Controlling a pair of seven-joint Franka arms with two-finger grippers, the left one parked.
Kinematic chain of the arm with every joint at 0, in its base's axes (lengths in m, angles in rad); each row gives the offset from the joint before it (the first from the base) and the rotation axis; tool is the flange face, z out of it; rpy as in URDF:
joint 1: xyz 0 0 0.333 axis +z
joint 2: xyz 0 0 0 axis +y
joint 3: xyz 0 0 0.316 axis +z
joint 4: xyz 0.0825 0 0 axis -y
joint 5: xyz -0.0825 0 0.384 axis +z
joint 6: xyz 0 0 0 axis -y
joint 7: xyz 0.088 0 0 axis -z
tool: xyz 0 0 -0.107 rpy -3.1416 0 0
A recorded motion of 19 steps. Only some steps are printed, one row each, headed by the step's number.
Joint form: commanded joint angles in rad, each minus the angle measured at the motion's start. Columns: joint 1, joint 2, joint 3, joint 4, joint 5, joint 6, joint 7.
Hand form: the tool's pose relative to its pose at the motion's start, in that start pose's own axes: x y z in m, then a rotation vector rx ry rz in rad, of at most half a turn. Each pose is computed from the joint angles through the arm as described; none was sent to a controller.
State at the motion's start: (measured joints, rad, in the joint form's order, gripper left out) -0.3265 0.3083 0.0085 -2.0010 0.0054 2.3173 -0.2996
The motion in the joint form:
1: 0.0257 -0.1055 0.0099 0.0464 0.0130 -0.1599 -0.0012
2: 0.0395 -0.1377 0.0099 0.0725 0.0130 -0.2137 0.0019
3: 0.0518 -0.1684 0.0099 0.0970 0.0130 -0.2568 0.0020
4: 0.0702 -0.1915 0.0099 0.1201 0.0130 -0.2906 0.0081
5: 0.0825 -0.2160 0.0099 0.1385 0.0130 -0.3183 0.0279
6: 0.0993 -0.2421 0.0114 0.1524 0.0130 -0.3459 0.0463
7: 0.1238 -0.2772 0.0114 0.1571 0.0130 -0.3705 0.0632
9: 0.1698 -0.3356 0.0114 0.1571 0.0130 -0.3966 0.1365
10: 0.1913 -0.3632 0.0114 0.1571 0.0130 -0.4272 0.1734
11: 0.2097 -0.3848 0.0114 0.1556 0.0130 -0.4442 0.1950
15: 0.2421 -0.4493 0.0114 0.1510 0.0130 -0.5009 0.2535
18: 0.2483 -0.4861 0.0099 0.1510 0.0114 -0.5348 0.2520
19: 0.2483 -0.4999 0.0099 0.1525 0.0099 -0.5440 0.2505
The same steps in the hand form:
1: 0.0019 -0.0226 -0.0697 0.0145 -0.0044 -0.0302
2: 0.0030 -0.0311 -0.0961 0.0134 -0.0002 -0.0419
3: 0.0034 -0.0389 -0.1219 0.0102 0.0113 -0.0550
4: 0.0046 -0.0500 -0.1434 0.0073 0.0231 -0.0680
5: 0.0038 -0.0579 -0.1642 0.0041 0.0377 -0.0612
6: 0.0017 -0.0695 -0.1836 0.0021 0.0496 -0.0618
7: -0.0032 -0.0851 -0.2040 -0.0001 0.0642 -0.0700
9: -0.0129 -0.1135 -0.2349 -0.0012 0.0958 -0.0435
10: -0.0204 -0.1266 -0.2473 0.0017 0.0927 -0.0286
11: -0.0261 -0.1375 -0.2569 0.0031 0.0956 -0.0258
15: -0.0464 -0.1567 -0.2839 0.0066 0.0984 -0.0007
18: -0.0592 -0.1598 -0.2998 0.0048 0.1011 -0.0077
19: -0.0637 -0.1599 -0.3067 0.0027 0.1072 -0.0096

